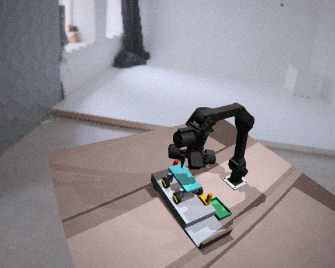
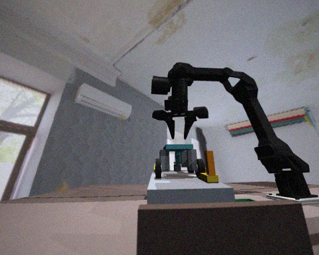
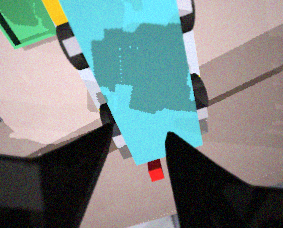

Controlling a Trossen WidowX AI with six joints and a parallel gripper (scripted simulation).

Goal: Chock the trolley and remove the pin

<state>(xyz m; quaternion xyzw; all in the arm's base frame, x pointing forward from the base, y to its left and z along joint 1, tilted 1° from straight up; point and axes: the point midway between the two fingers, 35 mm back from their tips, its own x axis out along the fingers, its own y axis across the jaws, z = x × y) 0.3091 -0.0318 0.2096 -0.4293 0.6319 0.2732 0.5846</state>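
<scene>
The red-headed stop pin is 90 mm to the right of my gripper tip, 50 mm below it and 10 mm behind it. From my gripper tip the other things lie so: brown lip: 270 mm to the left, 150 mm below, 30 mm ahead; then trolley: 70 mm below, 20 mm ahead, 10 mm to the left; then yellow chock: 100 mm to the left, 100 mm below, 40 mm behind.
</scene>
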